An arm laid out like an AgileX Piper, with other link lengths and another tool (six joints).
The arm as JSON. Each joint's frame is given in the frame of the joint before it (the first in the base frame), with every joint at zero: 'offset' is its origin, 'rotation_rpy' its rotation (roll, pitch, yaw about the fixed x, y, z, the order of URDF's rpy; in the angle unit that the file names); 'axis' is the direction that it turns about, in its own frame. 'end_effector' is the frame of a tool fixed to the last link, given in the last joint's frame.
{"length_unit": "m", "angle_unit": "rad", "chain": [
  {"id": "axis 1", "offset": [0.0, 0.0, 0.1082], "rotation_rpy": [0.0, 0.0, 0.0], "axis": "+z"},
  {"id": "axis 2", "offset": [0.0, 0.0, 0.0], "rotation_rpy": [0.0, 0.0, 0.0], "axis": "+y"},
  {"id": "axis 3", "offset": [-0.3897, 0.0, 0.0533], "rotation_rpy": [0.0, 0.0, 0.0], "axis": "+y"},
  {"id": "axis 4", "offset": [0.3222, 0.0, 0.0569], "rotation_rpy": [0.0, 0.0, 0.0], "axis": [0.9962, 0.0, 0.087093]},
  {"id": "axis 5", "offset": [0.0, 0.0, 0.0], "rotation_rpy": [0.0, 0.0, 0.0], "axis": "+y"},
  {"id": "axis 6", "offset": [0.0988, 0.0, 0.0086], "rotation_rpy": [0.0, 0.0, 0.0], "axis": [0.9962, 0.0, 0.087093]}
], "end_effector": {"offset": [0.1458, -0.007, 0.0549], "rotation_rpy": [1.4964, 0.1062, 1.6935]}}
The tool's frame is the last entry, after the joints.
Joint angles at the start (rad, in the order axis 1, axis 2, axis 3, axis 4, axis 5, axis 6):
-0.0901 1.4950 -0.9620 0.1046 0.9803 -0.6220
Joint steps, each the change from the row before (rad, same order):
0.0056 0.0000 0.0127 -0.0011 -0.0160 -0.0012
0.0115 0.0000 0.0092 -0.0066 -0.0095 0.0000
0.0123 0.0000 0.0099 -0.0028 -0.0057 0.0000
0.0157 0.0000 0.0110 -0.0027 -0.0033 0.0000
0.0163 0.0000 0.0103 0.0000 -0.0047 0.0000
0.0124 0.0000 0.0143 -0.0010 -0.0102 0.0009
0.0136 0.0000 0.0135 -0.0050 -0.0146 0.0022
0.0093 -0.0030 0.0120 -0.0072 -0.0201 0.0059
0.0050 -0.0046 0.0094 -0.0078 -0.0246 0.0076
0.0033 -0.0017 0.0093 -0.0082 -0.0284 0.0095
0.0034 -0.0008 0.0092 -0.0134 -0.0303 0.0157
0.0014 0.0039 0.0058 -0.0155 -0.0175 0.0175
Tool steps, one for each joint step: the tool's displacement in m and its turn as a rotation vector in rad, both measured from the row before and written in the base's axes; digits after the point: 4 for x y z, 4 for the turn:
-0.0007 0.0019 -0.0037 -0.0022 -0.0031 0.0058
-0.0013 0.0034 -0.0030 -0.0063 0.0002 0.0136
-0.0024 0.0045 -0.0034 -0.0025 0.0044 0.0131
-0.0035 0.0059 -0.0040 -0.0021 0.0078 0.0167
-0.0030 0.0065 -0.0035 0.0000 0.0056 0.0159
-0.0032 0.0046 -0.0046 -0.0011 0.0042 0.0112
-0.0020 0.0042 -0.0041 -0.0047 -0.0008 0.0128
-0.0001 0.0019 -0.0020 -0.0062 -0.0107 0.0057
0.0021 0.0000 -0.0001 -0.0063 -0.0194 -0.0001
0.0032 -0.0007 -0.0007 -0.0061 -0.0203 -0.0034
0.0037 -0.0016 -0.0009 -0.0090 -0.0214 -0.0064
0.0020 -0.0026 -0.0025 -0.0098 -0.0075 -0.0081

